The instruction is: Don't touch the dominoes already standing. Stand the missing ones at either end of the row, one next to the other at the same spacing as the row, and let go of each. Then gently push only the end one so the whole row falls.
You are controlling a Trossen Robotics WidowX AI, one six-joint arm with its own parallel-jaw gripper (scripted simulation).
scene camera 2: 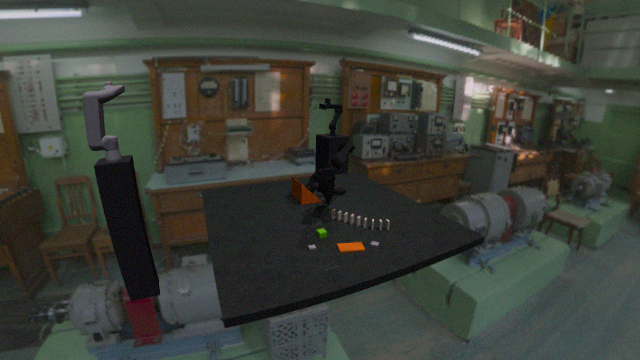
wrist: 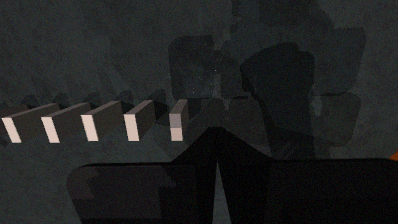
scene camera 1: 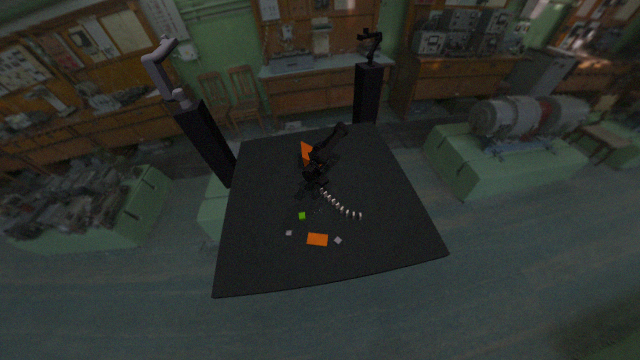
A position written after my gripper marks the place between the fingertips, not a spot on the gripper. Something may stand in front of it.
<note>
My gripper [wrist: 215, 133] is shut and holds nothing. Further things: a domino [wrist: 98, 122], a domino [wrist: 138, 120] and a domino [wrist: 62, 124].
</note>
